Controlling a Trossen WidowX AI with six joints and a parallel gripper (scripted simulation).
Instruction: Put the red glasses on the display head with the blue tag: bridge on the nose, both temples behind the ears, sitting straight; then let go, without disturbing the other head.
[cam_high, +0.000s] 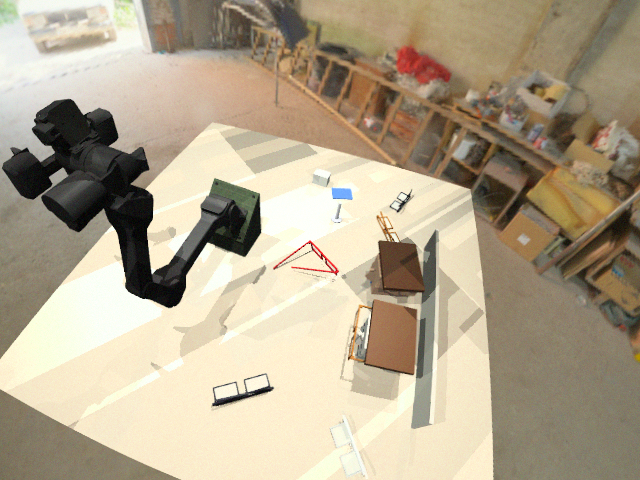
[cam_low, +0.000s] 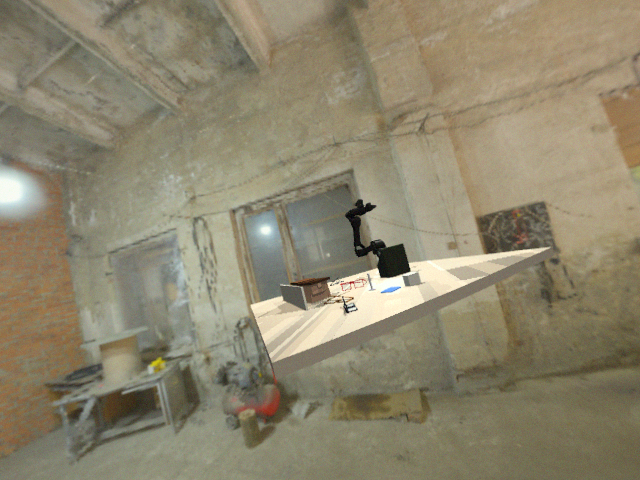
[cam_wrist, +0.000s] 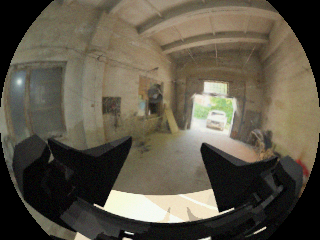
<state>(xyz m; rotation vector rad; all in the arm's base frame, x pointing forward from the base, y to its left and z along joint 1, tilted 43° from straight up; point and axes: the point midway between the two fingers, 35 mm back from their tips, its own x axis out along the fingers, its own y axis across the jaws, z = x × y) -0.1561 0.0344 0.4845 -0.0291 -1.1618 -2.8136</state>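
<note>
Right now my gripper tip is 41 cm short of the grey post, 57 cm to the right of it and 49 cm above it. Round my gripper tip: blue tag 37 cm ahead, 71 cm to the left, 51 cm below; white block 27 cm ahead, 73 cm to the left, 49 cm below; display head 68 cm ahead, 18 cm to the left, 46 cm below.
</note>
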